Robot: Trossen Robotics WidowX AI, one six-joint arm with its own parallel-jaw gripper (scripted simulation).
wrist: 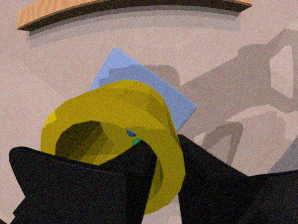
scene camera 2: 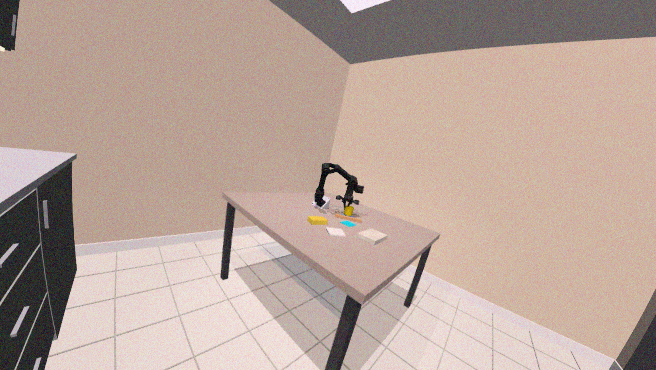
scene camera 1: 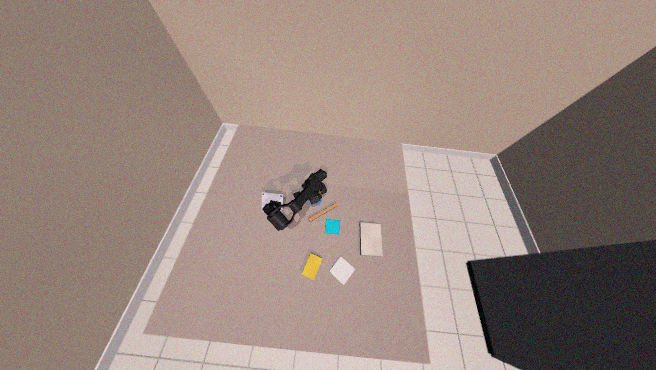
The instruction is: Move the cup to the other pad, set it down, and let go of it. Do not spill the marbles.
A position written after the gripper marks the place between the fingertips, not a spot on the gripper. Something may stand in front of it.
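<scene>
Gripper [wrist: 166,139]. Yellow cup [wrist: 91,128]. Beige slab [scene camera 1: 370,234], out of frame in the wrist view.
</scene>
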